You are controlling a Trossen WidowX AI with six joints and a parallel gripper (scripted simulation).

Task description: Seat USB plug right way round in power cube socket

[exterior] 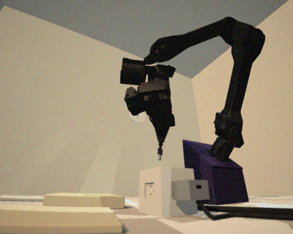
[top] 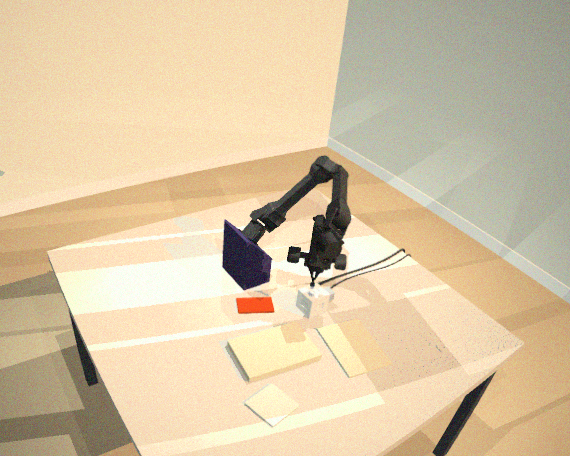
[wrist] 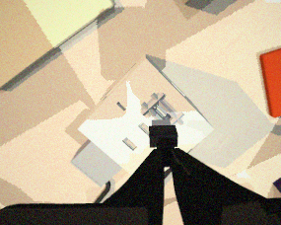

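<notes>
My gripper tip is 20 mm above the USB plug. From my gripper tip the other things lie so: orange card (150 mm to the right, 130 mm below, 100 mm behind); then book (210 mm to the right, 120 mm below, 110 mm ahead).
</notes>
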